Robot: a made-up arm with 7 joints. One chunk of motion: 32 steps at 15 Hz.
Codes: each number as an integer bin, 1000 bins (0 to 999) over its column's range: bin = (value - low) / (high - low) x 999, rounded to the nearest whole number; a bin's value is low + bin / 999 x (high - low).
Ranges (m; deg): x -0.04..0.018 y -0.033..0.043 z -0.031..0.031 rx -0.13..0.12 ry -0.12..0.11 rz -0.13..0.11
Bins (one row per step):
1: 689 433 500 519 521 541
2: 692 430 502 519 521 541
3: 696 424 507 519 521 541
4: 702 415 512 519 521 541
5: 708 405 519 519 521 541
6: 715 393 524 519 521 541
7: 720 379 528 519 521 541
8: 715 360 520 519 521 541
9: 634 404 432 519 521 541
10: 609 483 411 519 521 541
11: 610 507 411 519 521 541
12: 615 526 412 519 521 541
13: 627 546 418 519 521 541
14: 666 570 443 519 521 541
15: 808 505 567 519 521 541
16: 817 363 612 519 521 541
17: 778 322 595 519 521 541
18: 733 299 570 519 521 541
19: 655 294 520 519 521 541
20: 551 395 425 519 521 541
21: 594 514 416 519 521 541
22: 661 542 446 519 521 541
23: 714 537 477 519 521 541
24: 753 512 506 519 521 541
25: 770 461 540 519 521 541
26: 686 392 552 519 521 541
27: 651 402 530 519 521 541
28: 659 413 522 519 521 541
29: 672 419 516 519 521 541
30: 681 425 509 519 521 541
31: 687 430 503 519 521 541
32: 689 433 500 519 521 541
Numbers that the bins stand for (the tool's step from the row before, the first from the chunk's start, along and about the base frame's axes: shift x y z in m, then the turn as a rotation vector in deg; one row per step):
1: 0.00000 -0.00006 0.00003 0.000 0.000 0.000
2: 0.00018 -0.00029 0.00016 0.000 0.000 0.000
3: 0.00041 -0.00074 0.00047 0.000 0.000 0.000
4: 0.00076 -0.00143 0.00078 0.000 0.000 0.000
5: 0.00111 -0.00219 0.00121 0.000 0.000 0.000
6: 0.00151 -0.00310 0.00152 0.000 0.000 0.000
7: 0.00180 -0.00417 0.00177 0.000 0.000 0.000
8: 0.00151 -0.00561 0.00127 0.000 0.000 0.000
9: -0.00319 -0.00227 -0.00419 0.000 0.000 0.000
10: -0.00464 0.00374 -0.00549 0.000 0.000 0.000
11: -0.00458 0.00557 -0.00549 0.000 0.000 0.000
12: -0.00429 0.00702 -0.00543 0.000 0.000 0.000
13: -0.00360 0.00854 -0.00506 0.000 0.000 0.000
14: -0.00133 0.01036 -0.00351 0.000 0.000 0.000
15: 0.00691 0.00542 0.00419 0.000 0.000 0.000
16: 0.00743 -0.00538 0.00698 0.000 0.000 0.000
17: 0.00517 -0.00850 0.00593 0.000 0.000 0.000
18: 0.00256 -0.01025 0.00438 0.000 0.000 0.000
19: -0.00197 -0.01063 0.00127 0.000 0.000 0.000
20: -0.00801 -0.00295 -0.00462 0.000 0.000 0.000
21: -0.00551 0.00610 -0.00518 0.000 0.000 0.000
22: -0.00162 0.00823 -0.00332 0.000 0.000 0.000
23: 0.00145 0.00785 -0.00140 0.000 0.000 0.000
24: 0.00372 0.00595 0.00040 0.000 0.000 0.000
25: 0.00470 0.00207 0.00251 0.000 0.000 0.000
26: -0.00017 -0.00318 0.00326 0.000 0.000 0.000
27: -0.00220 -0.00242 0.00189 0.000 0.000 0.000
28: -0.00174 -0.00158 0.00140 0.000 0.000 0.000
29: -0.00098 -0.00112 0.00102 0.000 0.000 0.000
30: -0.00046 -0.00067 0.00059 0.000 0.000 0.000
31: -0.00011 -0.00029 0.00022 0.000 0.000 0.000
32: 0.00000 -0.00006 0.00003 0.000 0.000 0.000

